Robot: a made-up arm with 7 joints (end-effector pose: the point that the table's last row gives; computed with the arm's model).
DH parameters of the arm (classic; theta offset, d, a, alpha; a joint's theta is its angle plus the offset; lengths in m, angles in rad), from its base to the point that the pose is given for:
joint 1: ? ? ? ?
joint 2: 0 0 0 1.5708
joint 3: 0 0.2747 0.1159 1.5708
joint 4: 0 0 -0.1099 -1.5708
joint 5: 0 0.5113 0 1.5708
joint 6: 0 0 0.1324 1.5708
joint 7: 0 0 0 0
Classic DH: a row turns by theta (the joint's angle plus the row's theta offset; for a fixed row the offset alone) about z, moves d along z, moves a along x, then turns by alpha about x.
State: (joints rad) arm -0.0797 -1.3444 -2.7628 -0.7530 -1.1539 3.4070 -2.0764
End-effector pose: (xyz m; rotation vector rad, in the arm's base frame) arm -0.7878 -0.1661 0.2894 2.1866 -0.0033 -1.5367
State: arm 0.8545 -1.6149 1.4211 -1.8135 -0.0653 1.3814 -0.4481
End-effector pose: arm -0.7023 0.3357 0.4817 0.7155 1.5352 1.3295
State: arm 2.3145 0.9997 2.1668 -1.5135 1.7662 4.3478 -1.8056
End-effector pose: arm -0.4602 -0.1458 0.7934 -0.3769 -2.2415 0.7986
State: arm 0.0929 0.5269 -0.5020 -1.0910 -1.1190 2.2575 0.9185
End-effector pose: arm 0.8432 -0.1414 0.6911 1.7267 -0.6373 1.0195
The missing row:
joint 1: 0 0.376 0 -1.5708
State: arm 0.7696 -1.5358 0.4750 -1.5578 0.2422 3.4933 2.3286
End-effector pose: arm -0.5194 -0.1717 0.9217 -0.1073 -0.4843 0.2858
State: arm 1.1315 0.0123 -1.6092 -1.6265 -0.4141 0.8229 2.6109
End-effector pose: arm 0.6285 -0.3624 0.6450 -0.1204 -2.2479 -0.0260
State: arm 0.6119 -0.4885 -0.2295 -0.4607 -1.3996 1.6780 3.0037
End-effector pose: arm -0.1001 -0.1374 1.3103 0.7032 1.4730 -0.8551
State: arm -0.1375 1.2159 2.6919 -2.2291 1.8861 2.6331 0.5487
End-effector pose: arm -0.1420 0.3902 0.8453 -1.0069 -0.2603 2.4056
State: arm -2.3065 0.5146 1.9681 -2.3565 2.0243 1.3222 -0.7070
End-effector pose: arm 0.6337 -0.1843 0.4359 -0.5915 0.0473 -0.4790
